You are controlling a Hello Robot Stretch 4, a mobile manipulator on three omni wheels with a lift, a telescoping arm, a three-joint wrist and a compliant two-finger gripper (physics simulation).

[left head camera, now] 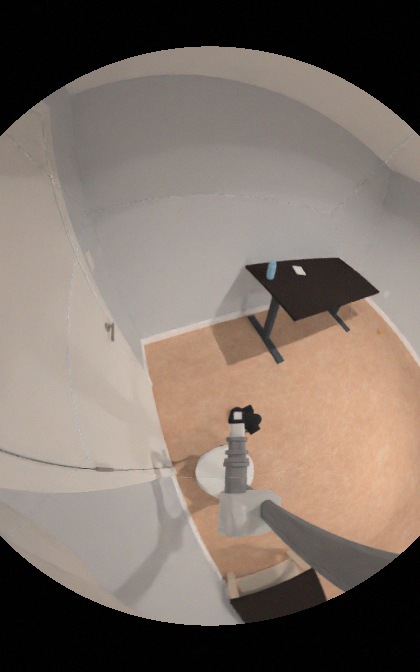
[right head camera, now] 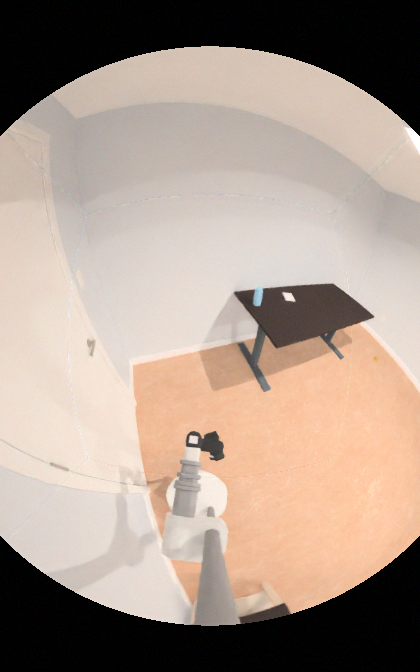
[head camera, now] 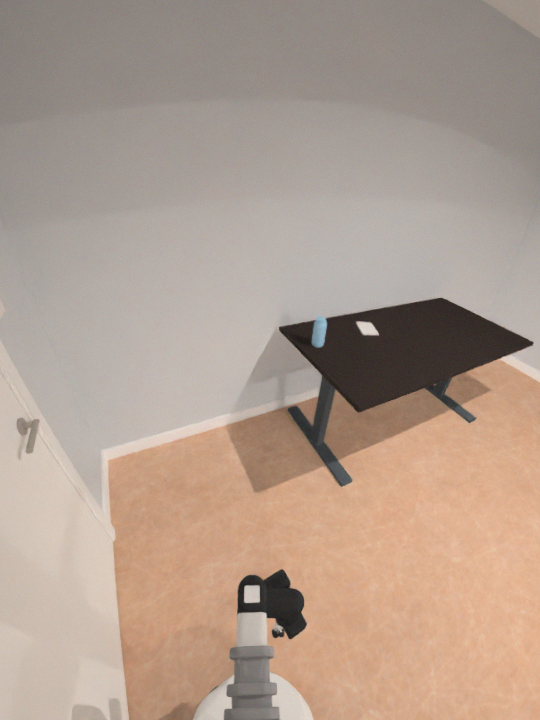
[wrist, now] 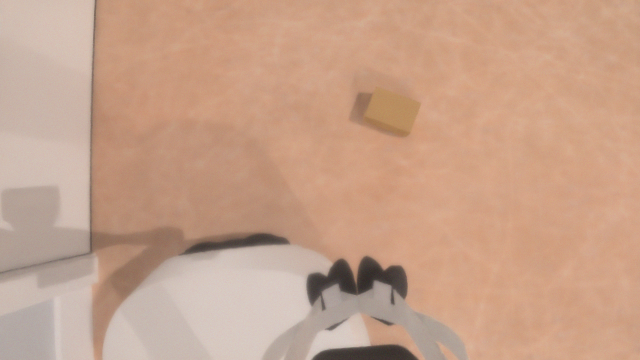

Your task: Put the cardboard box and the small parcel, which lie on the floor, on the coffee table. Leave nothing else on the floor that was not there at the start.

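Frame: origin at the robot's base, x ahead, y left, z up, level; centimetres.
Where they show: gripper, fingertip midpoint: (head camera: 281,629) (wrist: 356,279).
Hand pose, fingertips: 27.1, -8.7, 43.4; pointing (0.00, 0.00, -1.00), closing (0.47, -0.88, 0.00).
After its pixels a point has its place, as x, y, z.
A tan box-shaped item (wrist: 392,111) {49.6, -7.8, 2.2} lies on the floor in the wrist view, upper right of centre; I cannot tell whether it is the cardboard box or the small parcel. My gripper (wrist: 356,279) {27.1, -8.7, 43.4} (head camera: 278,630) {27.1, -8.7, 43.4} is shut, its fingertips together with nothing seen between them. It hangs high above the floor beside my round base, apart from the tan item. The tan item does not show in the head views, where the wrist may hide it. A low piece with a dark top (left head camera: 280,597) (right head camera: 265,614) and pale wooden frame, partly seen at the bottom edge, may be the coffee table.
A black desk (head camera: 418,360) {129.9, -88.6, 69.2} (left head camera: 320,295) (right head camera: 310,320) with a blue bottle (head camera: 319,332) {140.8, -34.5, 79.0} and a white flat item (head camera: 367,328) {162.8, -70.2, 70.1} stands against the far wall. A door (head camera: 46,552) {40.2, 57.7, 65.1} is close on the left. A tiny orange thing (left head camera: 379,332) (right head camera: 376,358) lies on the floor right of the desk.
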